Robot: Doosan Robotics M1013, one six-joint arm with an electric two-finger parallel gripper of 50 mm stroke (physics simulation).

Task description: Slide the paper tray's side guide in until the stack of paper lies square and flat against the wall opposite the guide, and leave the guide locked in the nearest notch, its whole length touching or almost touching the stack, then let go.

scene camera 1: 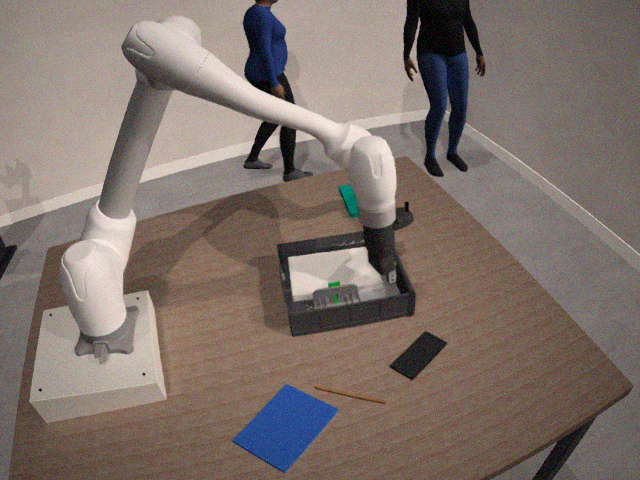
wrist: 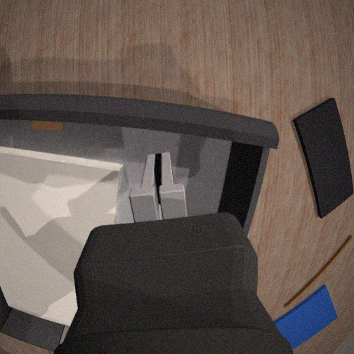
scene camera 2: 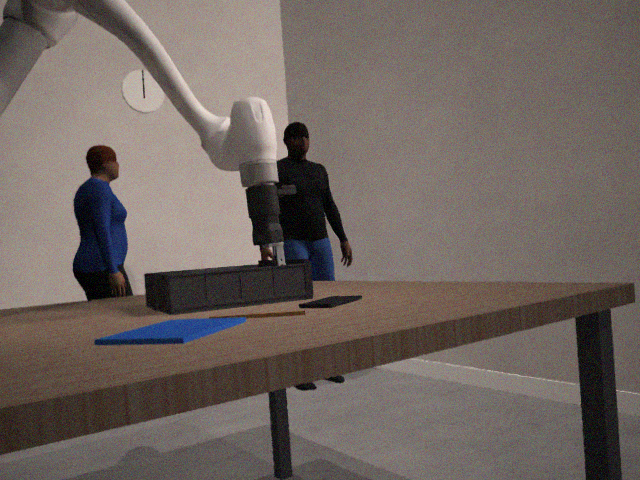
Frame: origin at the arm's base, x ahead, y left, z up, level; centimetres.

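Where they show: gripper, fingertip midpoint: point(scene camera 1: 391, 280); arm's base at its link origin: point(scene camera 1: 107, 332).
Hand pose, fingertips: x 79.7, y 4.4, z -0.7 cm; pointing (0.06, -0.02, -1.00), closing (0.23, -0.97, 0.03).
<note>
Each offset is from my fingertips to the centre of the thing.
The dark paper tray @(dx -11.9, dy +7.8, dz -2.5 cm) point(scene camera 1: 321, 321) point(scene camera 2: 222, 289) point(wrist: 125, 111) stands on the table. A white stack of paper @(dx -13.4, dy +12.6, dz -4.2 cm) point(scene camera 1: 315, 271) point(wrist: 35, 185) lies inside, short of the tray's right end; whether it is square against the back wall is unclear. The grey side guide @(dx -15.1, dy +1.8, dz -2.9 cm) point(scene camera 1: 323, 298) with green parts stands along the stack's near side; any gap is too small to judge. The guide does not show in the wrist view. My gripper point(scene camera 1: 391, 282) point(scene camera 2: 279, 262) point(wrist: 159, 167) is shut and empty, fingertips low at the tray's right end, beside the stack's near right corner and apart from the guide.
A black slab @(dx +1.6, dy -22.1, dz -6.9 cm) point(scene camera 1: 418, 354) point(scene camera 2: 330, 301) point(wrist: 325, 157), an orange-brown stick @(dx -17.8, dy -29.9, dz -6.9 cm) point(scene camera 1: 349, 394) point(wrist: 318, 271) and a blue sheet @(dx -34.0, dy -36.1, dz -6.9 cm) point(scene camera 1: 285, 427) point(scene camera 2: 170, 330) point(wrist: 309, 317) lie in front of the tray. A teal item @(dx +4.6, dy +53.2, dz -6.4 cm) point(scene camera 1: 348, 200) and a dark object with a peg point(scene camera 1: 403, 219) are behind it.
</note>
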